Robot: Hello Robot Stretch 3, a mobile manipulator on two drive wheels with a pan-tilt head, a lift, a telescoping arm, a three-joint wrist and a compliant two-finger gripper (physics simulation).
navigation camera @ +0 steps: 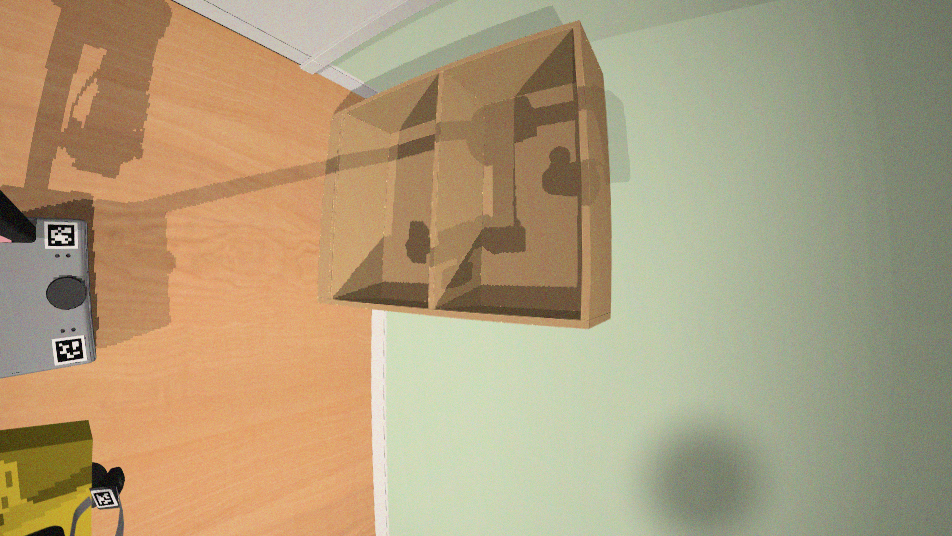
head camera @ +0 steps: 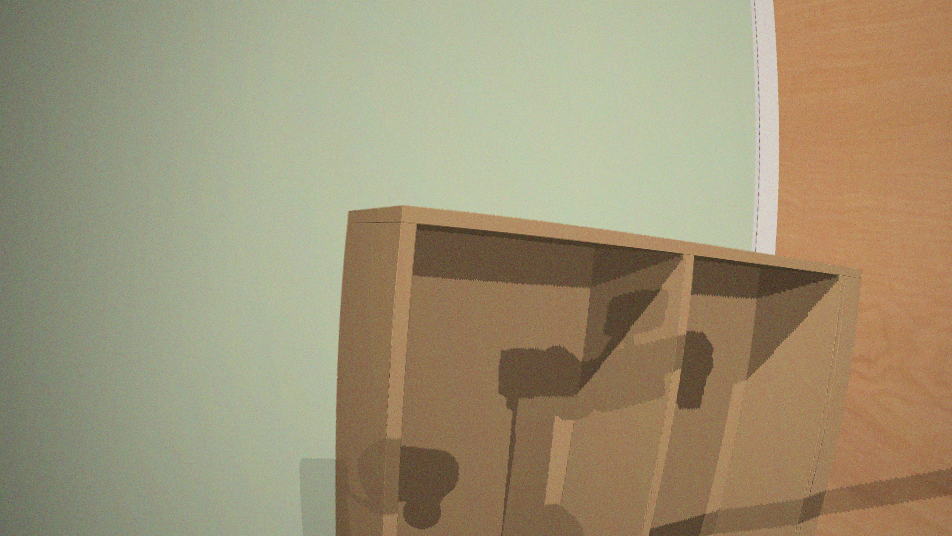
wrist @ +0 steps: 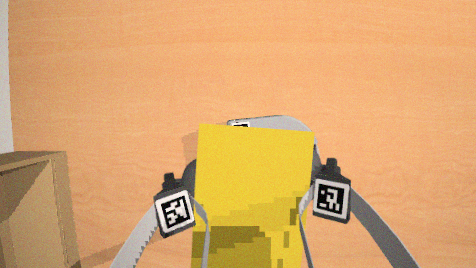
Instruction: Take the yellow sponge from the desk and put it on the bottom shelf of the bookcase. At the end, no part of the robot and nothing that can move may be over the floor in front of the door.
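Pixels of known places: gripper, fingertip midpoint: [navigation camera: 44,495] [wrist: 250,171]; robot's base at its link origin: [navigation camera: 66,290].
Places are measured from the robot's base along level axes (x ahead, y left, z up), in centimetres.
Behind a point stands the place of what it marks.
My gripper [wrist: 250,171] @[y -14.6, x -2.3, z 81.2 cm] is shut on the yellow sponge [navigation camera: 59,466] @[y -10.3, x -0.5, z 86.4 cm] [wrist: 254,172] @[y -15.7, x -2.5, z 86.1 cm], which sits between its two fingertips in the wrist view. In the navigation view the sponge and one fingertip show at the lower left, apart from the bookcase. The wooden bookcase [head camera: 366,332] @[y 4.1, x 91.6, z 106.0 cm] [navigation camera: 594,233] @[y 10.4, x 85.3, z 106.0 cm] [wrist: 65,210] @[y 14.4, x 81.3, z 4.9 cm] has two compartments and appears sideways in the head and navigation views. Its bottom compartment [head camera: 792,426] @[y 24.7, x 90.6, z 10.0 cm] [navigation camera: 409,199] @[y 30.3, x 109.3, z 24.7 cm] is the one nearest the floor; no object shows on its visible part. The gripper does not show in the head view. The desk does not show.
My base [navigation camera: 23,292] @[y 0.7, x -7.1, z 15.9 cm] stands on the wooden floor [head camera: 886,133] @[y -42.1, x 70.0, z 0.1 cm] [navigation camera: 266,399] @[y -44.8, x 53.4, z 0.0 cm] [wrist: 250,60] @[y -39.8, x -6.4, z 0.0 cm] in front of the bookcase. The pale door [navigation camera: 293,23] @[y 86.7, x 54.2, z 20.8 cm] is beside the bookcase at the upper edge of the navigation view. The green wall [head camera: 532,133] @[y -31.8, x 108.0, z 73.3 cm] [navigation camera: 499,412] @[y -51.3, x 106.1, z 67.8 cm] is behind the bookcase. Robot shadows cross the shelves.
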